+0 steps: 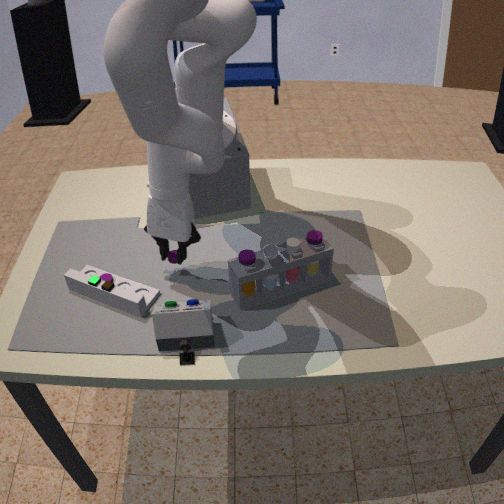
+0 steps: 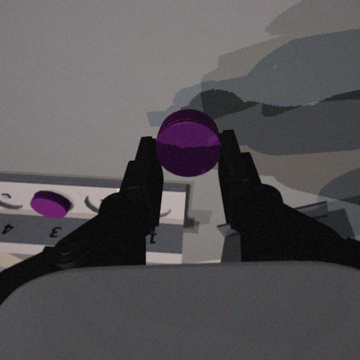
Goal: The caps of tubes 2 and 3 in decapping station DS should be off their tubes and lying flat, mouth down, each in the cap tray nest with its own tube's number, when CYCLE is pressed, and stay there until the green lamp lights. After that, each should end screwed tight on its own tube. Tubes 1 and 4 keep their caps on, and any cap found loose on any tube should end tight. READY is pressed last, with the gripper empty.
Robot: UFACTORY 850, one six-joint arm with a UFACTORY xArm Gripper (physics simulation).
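My gripper [image 1: 174, 259] [image 2: 188, 155] is shut on a purple cap [image 1: 173, 256] [image 2: 188, 142], held above the mat between the cap tray [image 1: 111, 295] [image 2: 172, 255] and the decapping station [image 1: 286, 295]. Another purple cap [image 1: 106, 277] [image 2: 50, 205] lies in the tray nest marked 3. Nests 1, 2 and 4 hold no cap. The tray's green lamp [image 1: 94, 280] is lit; the amber lamp [image 1: 107, 285] is dark. In the station, the two middle tubes [image 1: 270, 251] [image 1: 293, 246] are uncapped; both end tubes wear purple caps [image 1: 247, 257] [image 1: 314, 237]. Their tightness cannot be told.
A grey control box [image 1: 183, 322] with a green button [image 1: 171, 304] and a blue button [image 1: 193, 302] stands at the front, beside the tray's right end; its labels are unreadable. A small black item [image 1: 187, 357] is at its front. A grey mat [image 1: 120, 335] lies under these things.
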